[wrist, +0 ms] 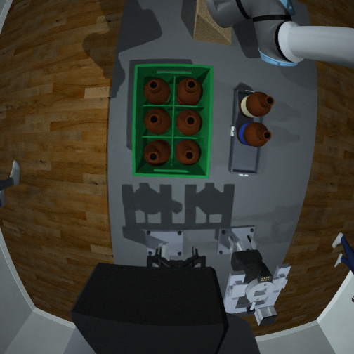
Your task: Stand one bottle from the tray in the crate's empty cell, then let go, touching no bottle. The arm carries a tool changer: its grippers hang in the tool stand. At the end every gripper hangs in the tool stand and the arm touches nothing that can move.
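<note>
The green crate (211, 122) stands left of centre in the wrist view, with one brown bottle upright in each of its cells. The grey tray (244, 161) is to its right and holds two brown bottles, one with a cream label (257, 104) and one with a blue label (255, 134). The adaptive gripper (176, 254) hangs in the left place of the tool stand (231, 292), its fingers apart and empty, its body hidden by the arm's black tool end (150, 300). The parallel gripper (242, 242) hangs in the right place, also open and empty. The arm's tool end carries no gripper.
The robot's own links (320, 46) cross the top right. A tan block (212, 27) stands at the top edge of the grey table (270, 200). Parts of figures show on the wooden floor (55, 175) at the left and right edges.
</note>
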